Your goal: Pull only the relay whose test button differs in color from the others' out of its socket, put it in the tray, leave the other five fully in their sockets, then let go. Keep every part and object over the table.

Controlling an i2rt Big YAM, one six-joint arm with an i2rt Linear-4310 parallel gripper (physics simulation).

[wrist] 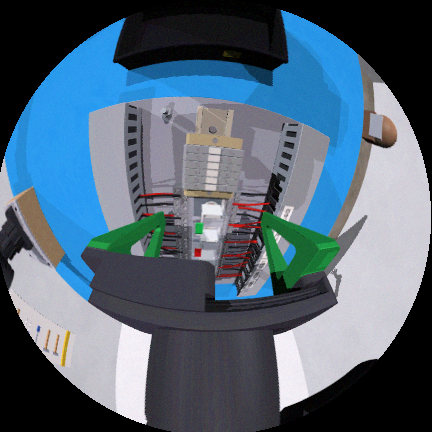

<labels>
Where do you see a socket panel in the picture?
At 161, 138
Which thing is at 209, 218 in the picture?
A relay.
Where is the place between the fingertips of my gripper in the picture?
212, 216
</labels>
